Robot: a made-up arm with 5 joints. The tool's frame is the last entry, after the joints. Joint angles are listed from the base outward. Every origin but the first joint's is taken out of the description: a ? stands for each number. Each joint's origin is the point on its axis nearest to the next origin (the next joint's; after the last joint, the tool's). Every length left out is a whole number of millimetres.
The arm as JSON. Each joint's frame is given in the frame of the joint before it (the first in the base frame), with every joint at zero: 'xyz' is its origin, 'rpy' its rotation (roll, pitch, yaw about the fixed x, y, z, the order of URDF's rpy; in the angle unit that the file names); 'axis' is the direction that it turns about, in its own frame. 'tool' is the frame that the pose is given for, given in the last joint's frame.
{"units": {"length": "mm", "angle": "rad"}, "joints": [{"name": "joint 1", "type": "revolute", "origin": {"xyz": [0.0, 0.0, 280.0], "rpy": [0.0, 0.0, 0.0]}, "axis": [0.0, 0.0, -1.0]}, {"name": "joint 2", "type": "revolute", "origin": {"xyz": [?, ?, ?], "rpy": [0.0, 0.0, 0.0]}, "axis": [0.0, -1.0, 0.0]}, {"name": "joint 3", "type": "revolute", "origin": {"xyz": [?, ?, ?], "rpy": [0.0, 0.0, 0.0]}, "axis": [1.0, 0.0, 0.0]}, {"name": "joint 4", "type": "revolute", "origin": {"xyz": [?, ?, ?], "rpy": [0.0, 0.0, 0.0]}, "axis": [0.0, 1.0, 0.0]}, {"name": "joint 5", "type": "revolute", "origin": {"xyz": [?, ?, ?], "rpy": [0.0, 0.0, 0.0]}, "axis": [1.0, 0.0, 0.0]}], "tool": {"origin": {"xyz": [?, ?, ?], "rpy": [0.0, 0.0, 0.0]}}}
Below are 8 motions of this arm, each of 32 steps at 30 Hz.
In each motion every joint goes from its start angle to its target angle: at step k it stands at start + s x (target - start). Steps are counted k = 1, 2, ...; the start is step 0. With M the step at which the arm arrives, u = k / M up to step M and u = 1 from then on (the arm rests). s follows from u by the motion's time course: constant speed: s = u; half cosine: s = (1 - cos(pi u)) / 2; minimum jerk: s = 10 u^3 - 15 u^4 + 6 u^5.
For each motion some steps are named. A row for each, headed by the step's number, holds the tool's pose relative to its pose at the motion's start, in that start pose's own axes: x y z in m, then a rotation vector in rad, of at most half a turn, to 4 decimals.
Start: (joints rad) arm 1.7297 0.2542 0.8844 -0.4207 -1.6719
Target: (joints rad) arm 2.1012 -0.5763 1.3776 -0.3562 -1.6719
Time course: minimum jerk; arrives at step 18
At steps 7, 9, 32:
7: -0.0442 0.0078 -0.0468 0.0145 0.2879 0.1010
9: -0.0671 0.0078 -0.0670 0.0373 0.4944 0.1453
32: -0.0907 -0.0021 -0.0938 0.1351 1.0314 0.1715

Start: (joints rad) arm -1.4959 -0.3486 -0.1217 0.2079 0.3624
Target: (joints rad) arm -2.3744 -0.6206 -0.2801 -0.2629 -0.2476
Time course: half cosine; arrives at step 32
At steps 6, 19, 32:
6: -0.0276 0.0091 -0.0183 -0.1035 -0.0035 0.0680
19: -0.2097 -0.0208 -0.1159 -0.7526 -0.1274 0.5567
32: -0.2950 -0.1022 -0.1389 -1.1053 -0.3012 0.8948

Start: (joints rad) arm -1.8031 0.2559 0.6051 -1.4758 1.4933
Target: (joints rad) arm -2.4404 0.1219 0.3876 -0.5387 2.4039
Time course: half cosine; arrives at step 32
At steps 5, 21, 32:
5: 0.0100 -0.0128 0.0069 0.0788 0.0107 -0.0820
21: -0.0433 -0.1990 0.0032 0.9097 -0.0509 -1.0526
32: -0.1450 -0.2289 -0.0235 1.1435 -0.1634 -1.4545

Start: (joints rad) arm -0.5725 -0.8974 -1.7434 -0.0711 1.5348
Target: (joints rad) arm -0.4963 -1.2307 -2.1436 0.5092 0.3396
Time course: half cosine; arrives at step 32
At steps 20, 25, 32:
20: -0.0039 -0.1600 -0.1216 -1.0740 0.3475 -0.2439
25: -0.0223 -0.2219 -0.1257 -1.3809 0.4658 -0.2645
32: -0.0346 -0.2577 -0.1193 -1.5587 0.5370 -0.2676

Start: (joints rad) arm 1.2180 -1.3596 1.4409 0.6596 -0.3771
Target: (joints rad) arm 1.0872 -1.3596 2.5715 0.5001 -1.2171
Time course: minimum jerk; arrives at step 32
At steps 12, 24, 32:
12: -0.0424 0.1244 0.0784 -0.0088 -0.1092 0.1273
24: -0.1958 0.2866 0.3238 0.0159 -0.4060 0.2763
32: -0.2257 0.2952 0.3693 0.0266 -0.4555 0.2824

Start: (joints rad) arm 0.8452 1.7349 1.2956 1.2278 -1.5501
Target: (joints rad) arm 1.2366 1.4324 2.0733 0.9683 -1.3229
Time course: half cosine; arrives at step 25
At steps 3, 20, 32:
3: -0.0026 0.0006 0.0089 0.0218 -0.0097 -0.0040
20: -0.0861 -0.1385 0.1945 0.6002 -0.2188 -0.2188
32: -0.0985 -0.1698 0.2077 0.6635 -0.2416 -0.2562

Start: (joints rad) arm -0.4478 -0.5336 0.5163 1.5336 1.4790
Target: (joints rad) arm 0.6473 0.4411 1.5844 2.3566 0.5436
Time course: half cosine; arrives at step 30
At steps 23, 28, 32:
23: -0.8186 0.4881 -0.4476 -1.1134 0.4022 0.9746
28: -0.9012 0.4523 -0.4402 -1.3129 0.2668 1.0656
32: -0.9073 0.4484 -0.4392 -1.3313 0.2521 1.0719

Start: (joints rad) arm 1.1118 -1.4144 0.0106 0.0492 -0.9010
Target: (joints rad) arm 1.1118 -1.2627 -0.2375 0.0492 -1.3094
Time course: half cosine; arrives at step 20
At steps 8, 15, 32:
8: 0.0326 -0.0334 -0.0484 -0.2266 -0.0247 -0.0467
15: 0.0803 -0.1034 -0.1134 -0.5587 -0.0419 -0.1258
32: 0.0933 -0.1280 -0.1300 -0.6541 -0.0422 -0.1505

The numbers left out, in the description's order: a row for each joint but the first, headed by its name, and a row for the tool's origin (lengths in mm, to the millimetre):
joint 2: 41.0 124.0 0.0
joint 3: 36.0 0.0 -129.0
joint 4: 0.0 8.0 -387.0
joint 5: 310.0 0.0 13.0
tool: 0.0 154.0 34.0

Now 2 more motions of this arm.
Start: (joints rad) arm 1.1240 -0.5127 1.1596 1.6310 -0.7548
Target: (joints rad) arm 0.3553 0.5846 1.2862 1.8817 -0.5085
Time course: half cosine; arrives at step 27
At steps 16, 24, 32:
16: -0.0257 0.0406 -0.2591 -0.6626 0.3573 0.1340
24: -0.0805 0.0748 -0.4030 -1.0024 0.5299 0.2659
32: -0.0874 0.0778 -0.4165 -1.0337 0.5446 0.2799

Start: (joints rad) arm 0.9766 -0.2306 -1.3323 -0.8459 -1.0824
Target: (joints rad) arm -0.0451 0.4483 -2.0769 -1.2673 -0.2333
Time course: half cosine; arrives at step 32
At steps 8, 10, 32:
8: 0.0557 -0.0453 -0.0089 -0.0175 -0.1678 -0.1604
10: 0.0797 -0.0719 -0.0086 -0.0275 -0.2563 -0.2360
32: 0.1067 -0.3316 0.0669 -0.2441 -1.0746 -0.7108

